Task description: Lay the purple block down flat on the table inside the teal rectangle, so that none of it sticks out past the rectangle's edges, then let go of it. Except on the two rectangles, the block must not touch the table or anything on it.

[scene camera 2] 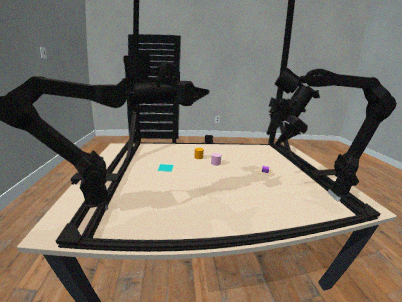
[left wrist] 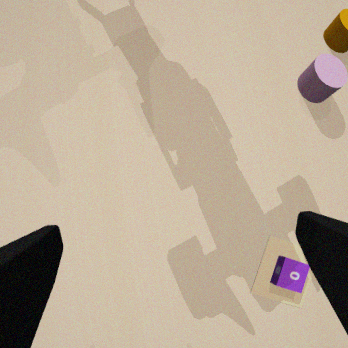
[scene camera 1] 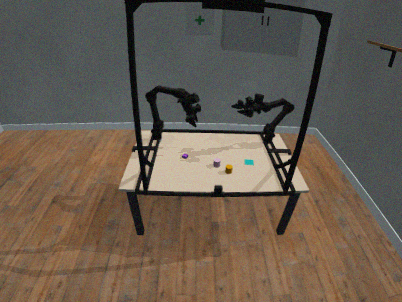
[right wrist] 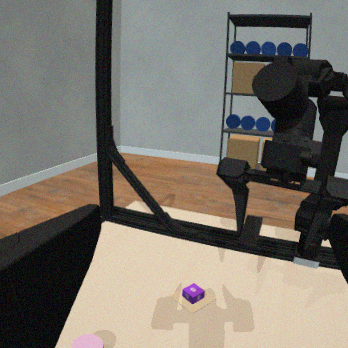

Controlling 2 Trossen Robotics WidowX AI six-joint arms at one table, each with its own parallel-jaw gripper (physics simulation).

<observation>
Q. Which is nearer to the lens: the purple block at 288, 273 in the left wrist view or the pink cylinder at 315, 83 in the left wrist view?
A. The purple block.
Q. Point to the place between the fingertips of my right gripper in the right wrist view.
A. At 218, 221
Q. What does the pink cylinder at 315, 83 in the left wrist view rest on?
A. The table.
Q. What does the purple block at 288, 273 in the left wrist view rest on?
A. The table.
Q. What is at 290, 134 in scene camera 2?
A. My left gripper.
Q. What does my right gripper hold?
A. Nothing.
</observation>
